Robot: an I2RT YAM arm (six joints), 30 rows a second.
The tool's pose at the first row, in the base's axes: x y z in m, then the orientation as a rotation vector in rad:
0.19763 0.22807 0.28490 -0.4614 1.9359 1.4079
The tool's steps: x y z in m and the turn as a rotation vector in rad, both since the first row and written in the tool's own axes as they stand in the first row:
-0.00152 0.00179 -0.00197 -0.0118 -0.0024 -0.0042
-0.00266 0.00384 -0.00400 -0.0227 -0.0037 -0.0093
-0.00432 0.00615 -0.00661 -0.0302 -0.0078 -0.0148
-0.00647 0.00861 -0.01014 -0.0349 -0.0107 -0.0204
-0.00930 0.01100 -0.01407 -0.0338 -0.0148 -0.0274
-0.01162 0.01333 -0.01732 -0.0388 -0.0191 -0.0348
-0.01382 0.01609 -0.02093 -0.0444 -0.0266 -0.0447
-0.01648 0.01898 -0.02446 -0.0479 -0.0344 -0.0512
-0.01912 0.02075 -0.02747 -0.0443 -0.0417 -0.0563
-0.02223 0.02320 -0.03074 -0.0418 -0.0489 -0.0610
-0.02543 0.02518 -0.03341 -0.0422 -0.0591 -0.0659
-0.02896 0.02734 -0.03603 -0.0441 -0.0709 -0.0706
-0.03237 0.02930 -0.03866 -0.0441 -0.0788 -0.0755
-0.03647 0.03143 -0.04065 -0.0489 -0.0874 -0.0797
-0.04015 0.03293 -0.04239 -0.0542 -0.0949 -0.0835
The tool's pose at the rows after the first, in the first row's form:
0.19692 0.22670 0.28755 -0.4688 1.9246 1.4173
0.19575 0.22540 0.29011 -0.4775 1.9143 1.4252
0.19460 0.22359 0.29332 -0.4827 1.9036 1.4292
0.19340 0.22093 0.29715 -0.4876 1.8956 1.4303
0.19259 0.21780 0.30147 -0.4902 1.8897 1.4246
0.19168 0.21534 0.30528 -0.4957 1.8795 1.4248
0.19029 0.21270 0.30935 -0.5012 1.8652 1.4239
0.18917 0.21013 0.31383 -0.5025 1.8537 1.4230
0.18892 0.20766 0.31743 -0.4996 1.8478 1.4159
0.18848 0.20514 0.32188 -0.4969 1.8414 1.4101
0.18860 0.20299 0.32597 -0.4934 1.8308 1.4070
0.18885 0.20092 0.33040 -0.4892 1.8181 1.4055
0.18913 0.19879 0.33461 -0.4873 1.8095 1.4020
0.19000 0.19723 0.33932 -0.4865 1.7977 1.4037
0.19106 0.19574 0.34325 -0.4863 1.7866 1.4062

